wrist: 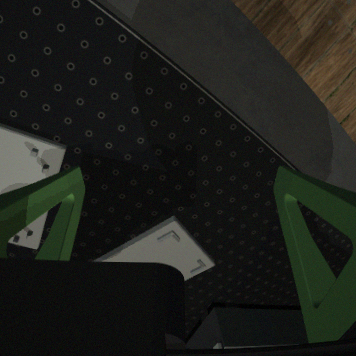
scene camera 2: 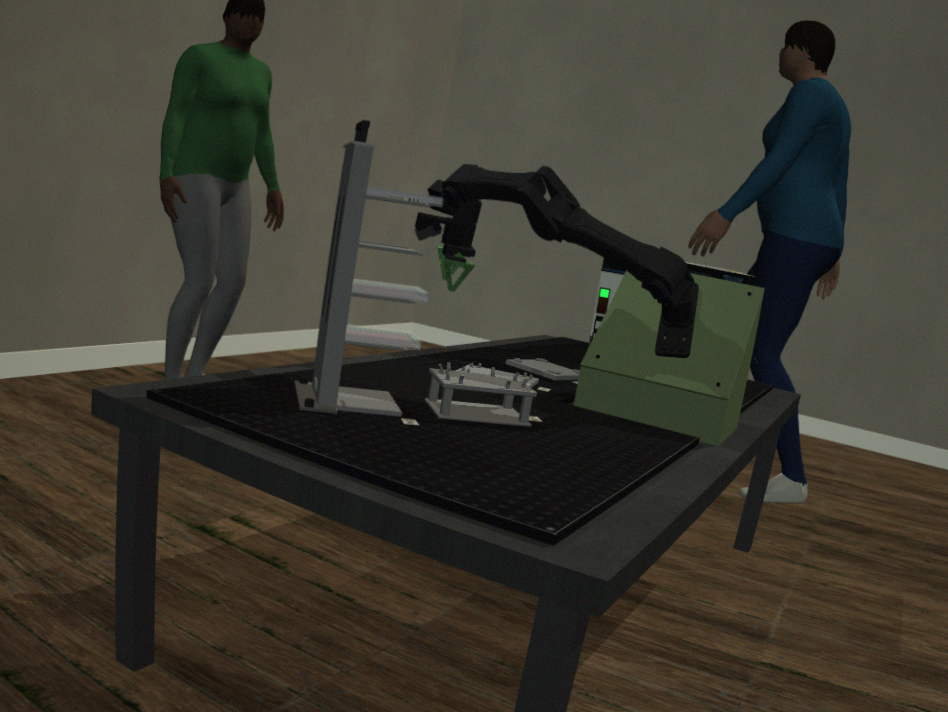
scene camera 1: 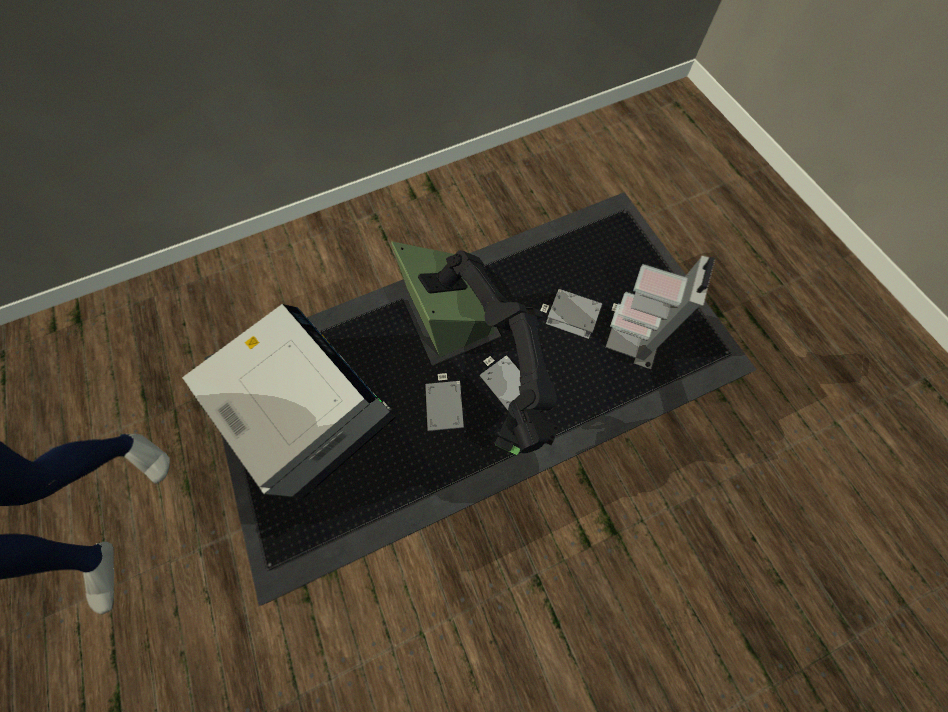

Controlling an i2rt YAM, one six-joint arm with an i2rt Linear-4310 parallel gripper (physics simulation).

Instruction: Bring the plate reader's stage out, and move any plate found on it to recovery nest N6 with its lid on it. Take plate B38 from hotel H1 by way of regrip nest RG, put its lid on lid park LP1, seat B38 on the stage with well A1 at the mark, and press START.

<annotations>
One and the same spot on a nest N6: (wrist: 169,242) is (scene camera 2: 522,361).
</annotations>
